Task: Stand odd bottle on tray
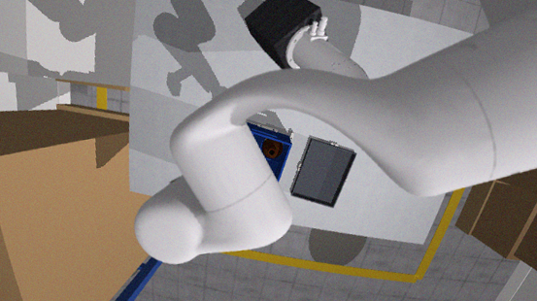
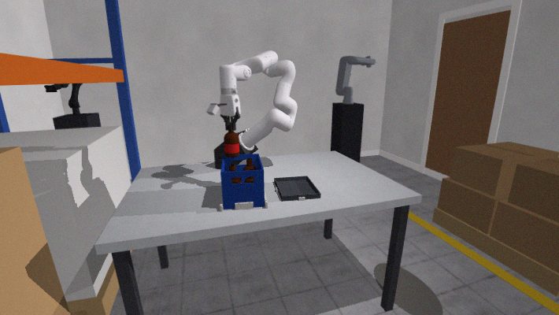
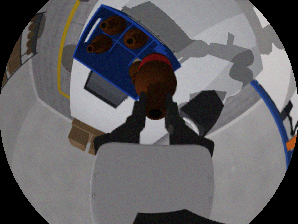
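Right now the glass bottle is 7 cm below my hand. Also, from my hand: blue crate (9 cm ahead, 4 cm to the left, 25 cm below); dark tray (8 cm ahead, 31 cm to the left, 32 cm below).
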